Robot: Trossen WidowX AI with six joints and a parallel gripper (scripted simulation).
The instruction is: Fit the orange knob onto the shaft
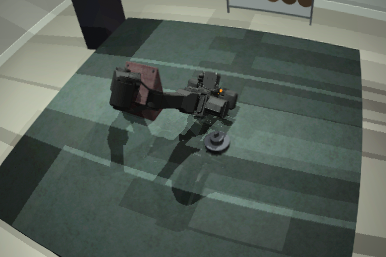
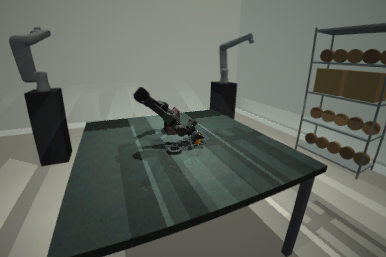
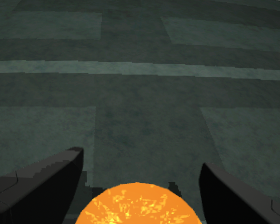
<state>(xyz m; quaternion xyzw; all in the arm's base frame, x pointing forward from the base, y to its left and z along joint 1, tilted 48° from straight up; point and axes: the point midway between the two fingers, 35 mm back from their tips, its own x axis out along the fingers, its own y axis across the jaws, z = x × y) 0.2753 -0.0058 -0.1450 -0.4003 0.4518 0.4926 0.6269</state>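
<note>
Now: gripper tip 4 cm to the left of the orange knob, 1 cm past it and 1 cm above it. From my gripper tip the other things lie so: round pedestal (22 cm to the right, 5 cm ahead, 1 cm below).
</note>
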